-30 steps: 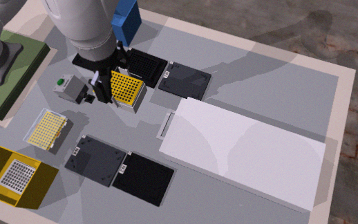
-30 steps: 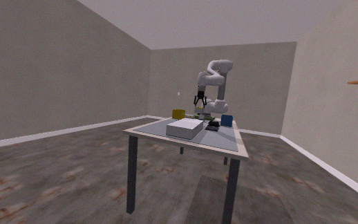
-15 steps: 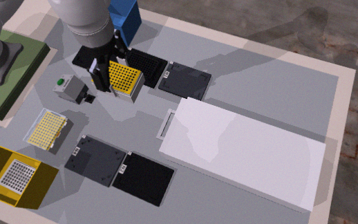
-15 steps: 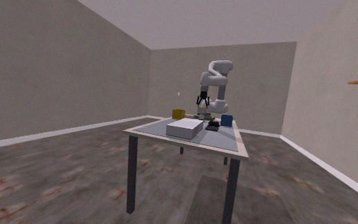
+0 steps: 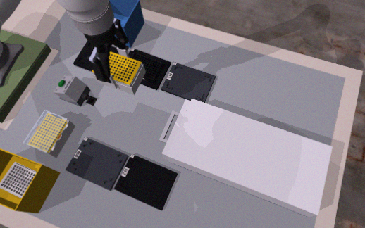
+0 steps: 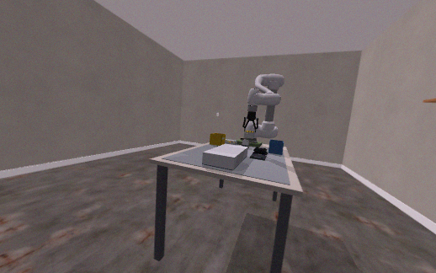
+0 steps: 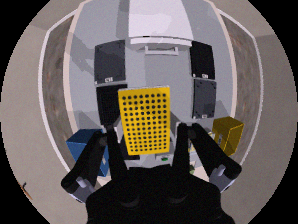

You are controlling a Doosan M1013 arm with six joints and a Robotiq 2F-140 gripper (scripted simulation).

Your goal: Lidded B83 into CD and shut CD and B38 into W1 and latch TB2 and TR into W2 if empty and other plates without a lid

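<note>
Right now the done key is 22 cm behind my hand, 12 cm below it and 3 cm to the right of it. The rest, counted from my hand: black plate 17 cm below, 12 cm to the left, 1 cm ahead; yellow tip rack 1 cm below, 1 cm behind; black lid park nest 18 cm below, 16 cm behind, 13 cm to the left.
</note>
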